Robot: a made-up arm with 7 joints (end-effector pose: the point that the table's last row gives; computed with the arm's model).
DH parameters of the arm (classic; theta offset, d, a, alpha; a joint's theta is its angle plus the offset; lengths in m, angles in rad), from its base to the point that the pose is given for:
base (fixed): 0 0 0 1.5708
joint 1: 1.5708 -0.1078 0 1.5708
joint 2: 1.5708 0 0 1.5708
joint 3: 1.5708 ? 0 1.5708
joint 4: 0 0 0 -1.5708
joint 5: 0 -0.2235 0 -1.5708
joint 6: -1.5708 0 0 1.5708
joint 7: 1.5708 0 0 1.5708
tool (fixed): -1.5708 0 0 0
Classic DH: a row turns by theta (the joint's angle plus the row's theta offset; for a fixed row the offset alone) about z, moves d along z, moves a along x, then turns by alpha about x.
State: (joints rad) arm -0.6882 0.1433 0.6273 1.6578 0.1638 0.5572 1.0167
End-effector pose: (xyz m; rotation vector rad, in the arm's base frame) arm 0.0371 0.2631 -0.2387 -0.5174 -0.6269 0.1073
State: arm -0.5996 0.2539 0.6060 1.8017 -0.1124 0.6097 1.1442
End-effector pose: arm 0.0835 0.2653 -0.1948 -0.3819 -0.5726 -0.2245
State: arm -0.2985 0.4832 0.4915 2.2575 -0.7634 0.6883 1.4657
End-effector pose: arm 0.1414 0.2075 -0.0586 0.1981 -0.5945 -0.8382
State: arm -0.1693 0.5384 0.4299 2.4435 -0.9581 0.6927 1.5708
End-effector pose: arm 0.1296 0.1744 -0.0168 0.4411 -0.6790 -0.9697
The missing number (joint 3, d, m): -0.2008
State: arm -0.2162 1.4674 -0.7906 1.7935 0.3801 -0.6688 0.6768
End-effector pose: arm 0.1134 0.2424 -0.1987 -0.8273 -0.8328 -1.5916
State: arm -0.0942 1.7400 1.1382 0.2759 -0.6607 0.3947 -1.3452
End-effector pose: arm 0.0371 0.5084 0.1216 -2.9913 -0.1598 -0.6790
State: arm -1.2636 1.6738 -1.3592 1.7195 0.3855 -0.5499 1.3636
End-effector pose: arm -0.1744 0.2968 -0.1040 -2.1484 1.0043 -0.4498
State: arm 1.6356 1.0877 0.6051 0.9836 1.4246 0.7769 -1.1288
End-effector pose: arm 0.0470 0.4444 0.1564 -0.6155 -1.6859 1.7656
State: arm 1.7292 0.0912 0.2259 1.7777 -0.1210 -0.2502 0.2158
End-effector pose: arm 0.1143 0.1707 0.2341 -0.4088 2.5346 -0.0167
